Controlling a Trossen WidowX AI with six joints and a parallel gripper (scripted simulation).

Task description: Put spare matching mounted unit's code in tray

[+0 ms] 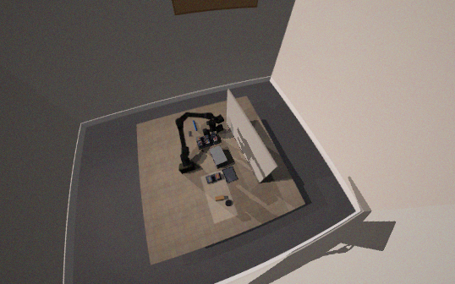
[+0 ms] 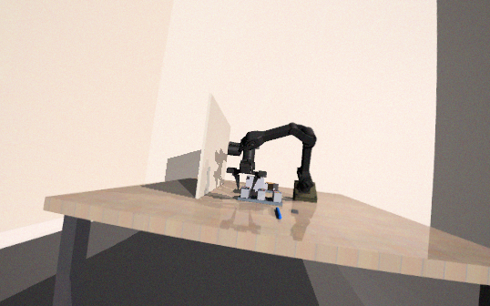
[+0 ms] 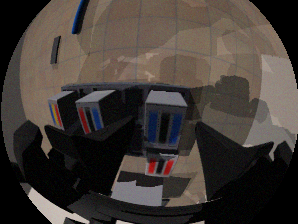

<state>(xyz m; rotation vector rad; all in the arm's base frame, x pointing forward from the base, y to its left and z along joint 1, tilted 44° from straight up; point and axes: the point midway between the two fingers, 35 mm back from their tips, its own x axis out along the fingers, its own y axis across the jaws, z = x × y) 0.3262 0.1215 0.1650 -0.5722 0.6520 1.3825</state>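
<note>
Now: gripper tip 42 cm to the left of the dark tray, 4 cm above it and 2 cm past it. Also, from my gripper tip: holder: 39 cm to the right, 16 cm behind, 3 cm below; tall upright board: 24 cm to the right, 19 cm ahead, 18 cm above; grey mounted unit: 23 cm to the right, 5 cm behind, 1 cm above.
</note>
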